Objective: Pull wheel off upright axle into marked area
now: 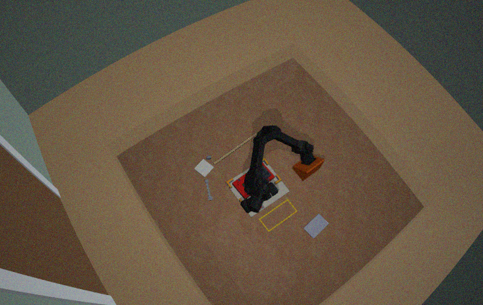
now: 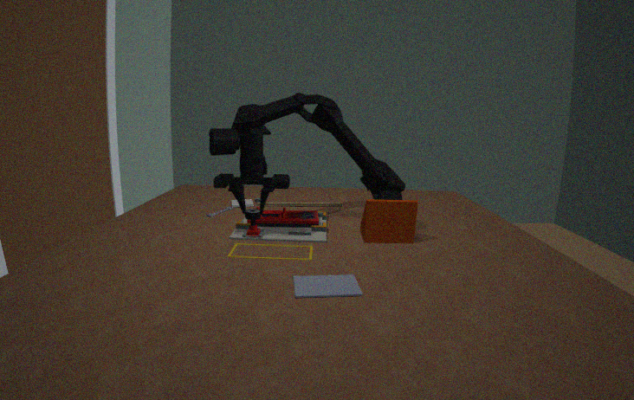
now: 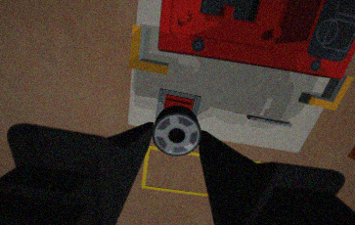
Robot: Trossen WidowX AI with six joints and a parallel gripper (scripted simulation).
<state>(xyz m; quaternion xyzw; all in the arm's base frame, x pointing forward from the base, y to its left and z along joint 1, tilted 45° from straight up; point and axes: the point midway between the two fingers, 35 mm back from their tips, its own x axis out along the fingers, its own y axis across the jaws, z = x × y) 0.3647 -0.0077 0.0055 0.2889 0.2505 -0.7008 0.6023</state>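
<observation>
The axle mount is 2 cm below my gripper tip. Round my gripper tip: grey wrench: 13 cm ahead, 23 cm to the right, 6 cm below; grey tile: 16 cm behind, 29 cm to the left, 6 cm below; wheel: right at my gripper tip.
</observation>
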